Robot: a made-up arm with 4 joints. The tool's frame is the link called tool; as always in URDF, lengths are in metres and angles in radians. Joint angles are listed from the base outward.
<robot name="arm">
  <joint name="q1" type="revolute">
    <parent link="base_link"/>
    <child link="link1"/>
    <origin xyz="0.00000 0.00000 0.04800" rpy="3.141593 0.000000 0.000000"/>
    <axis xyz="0 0 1"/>
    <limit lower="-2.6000" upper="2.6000"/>
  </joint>
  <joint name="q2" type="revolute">
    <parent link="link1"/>
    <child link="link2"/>
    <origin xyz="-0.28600 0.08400 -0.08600" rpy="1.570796 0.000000 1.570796"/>
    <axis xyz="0 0 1"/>
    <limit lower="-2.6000" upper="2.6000"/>
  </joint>
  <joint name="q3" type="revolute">
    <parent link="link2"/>
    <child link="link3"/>
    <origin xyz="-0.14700 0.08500 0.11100" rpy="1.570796 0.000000 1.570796"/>
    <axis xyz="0 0 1"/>
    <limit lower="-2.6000" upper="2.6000"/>
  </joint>
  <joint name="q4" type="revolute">
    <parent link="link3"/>
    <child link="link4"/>
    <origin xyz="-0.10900 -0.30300 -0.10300" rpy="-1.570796 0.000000 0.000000"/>
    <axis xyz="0 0 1"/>
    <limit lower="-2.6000" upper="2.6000"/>
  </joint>
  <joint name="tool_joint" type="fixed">
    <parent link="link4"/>
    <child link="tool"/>
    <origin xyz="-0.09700 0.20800 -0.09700" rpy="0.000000 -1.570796 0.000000"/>
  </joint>
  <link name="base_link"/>
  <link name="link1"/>
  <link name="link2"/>
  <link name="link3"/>
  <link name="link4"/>
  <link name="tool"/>
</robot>
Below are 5 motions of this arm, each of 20 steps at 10 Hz.
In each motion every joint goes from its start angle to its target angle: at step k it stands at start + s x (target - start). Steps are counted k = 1, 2, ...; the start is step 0. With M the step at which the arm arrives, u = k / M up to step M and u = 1 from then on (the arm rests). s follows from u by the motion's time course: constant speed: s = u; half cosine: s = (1 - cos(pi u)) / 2; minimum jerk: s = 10 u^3 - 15 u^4 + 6 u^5.
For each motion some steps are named. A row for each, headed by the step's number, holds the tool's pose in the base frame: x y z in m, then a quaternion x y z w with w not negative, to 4 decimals.
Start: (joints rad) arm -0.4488 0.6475 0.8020 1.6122
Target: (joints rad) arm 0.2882 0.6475 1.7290 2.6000
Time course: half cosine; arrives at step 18
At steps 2, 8, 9, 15, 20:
2: -0.6667 -0.1605 0.0809 0.8894 -0.1699 0.2680 0.3289
8: -0.5826 0.1081 -0.1095 0.8354 -0.3727 0.3670 0.1687
9: -0.5372 0.1598 -0.1444 0.8083 -0.4088 0.4000 0.1395
15: -0.2204 0.2956 -0.2483 0.6156 -0.5117 0.5965 0.0581
20: -0.1664 0.2950 -0.2524 0.5802 -0.5148 0.6286 0.0565

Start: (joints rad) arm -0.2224 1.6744 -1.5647 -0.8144
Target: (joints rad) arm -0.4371 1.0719 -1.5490 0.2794
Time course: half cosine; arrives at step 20
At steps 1, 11, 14, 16, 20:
1: -0.0495 -0.4664 0.5641 0.2692 0.2612 0.7343 0.5658
11: 0.0808 -0.2660 0.6690 0.2917 0.5704 0.5764 0.5072
14: 0.1144 -0.1856 0.6718 0.2945 0.6595 0.4843 0.4937
16: 0.1279 -0.1469 0.6666 0.2956 0.6979 0.4319 0.4889
20: 0.1377 -0.1156 0.6590 0.2965 0.7267 0.3844 0.4859

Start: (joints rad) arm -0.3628 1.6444 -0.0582 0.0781
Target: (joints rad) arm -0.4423 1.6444 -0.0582 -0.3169
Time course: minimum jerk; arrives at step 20
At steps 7, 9, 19, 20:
7: -0.4259 -0.4491 0.5818 0.7104 0.1572 0.1511 0.6692
9: -0.4259 -0.4424 0.5887 0.6862 0.1567 0.1610 0.6918
19: -0.4291 -0.4172 0.6051 0.5974 0.1509 0.1962 0.7627
20: -0.4291 -0.4172 0.6051 0.5973 0.1509 0.1963 0.7629

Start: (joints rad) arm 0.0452 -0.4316 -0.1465 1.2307
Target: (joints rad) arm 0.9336 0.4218 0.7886 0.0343
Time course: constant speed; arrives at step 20
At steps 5, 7, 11, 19, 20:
5: -0.5148 0.4015 0.2775 0.3408 -0.0828 -0.1012 0.9310
7: -0.4980 0.4602 0.2542 0.3122 -0.1379 -0.1259 0.9315
11: -0.4203 0.5806 0.2021 0.2385 -0.2480 -0.2007 0.9172
19: -0.0795 0.7364 0.1239 0.0429 -0.4179 -0.4361 0.7958
20: -0.0240 0.7387 0.1207 0.0167 -0.4306 -0.4708 0.7699

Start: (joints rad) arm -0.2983 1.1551 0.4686 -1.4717
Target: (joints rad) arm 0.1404 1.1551 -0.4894 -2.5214
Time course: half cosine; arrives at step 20
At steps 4, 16, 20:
4: -0.5832 0.2119 0.3202 -0.1966 -0.0642 -0.0591 0.9766
16: -0.5800 0.0582 0.2689 -0.5813 -0.0140 0.1539 0.7989
20: -0.5721 0.0308 0.2687 -0.6154 -0.0209 0.1803 0.7670

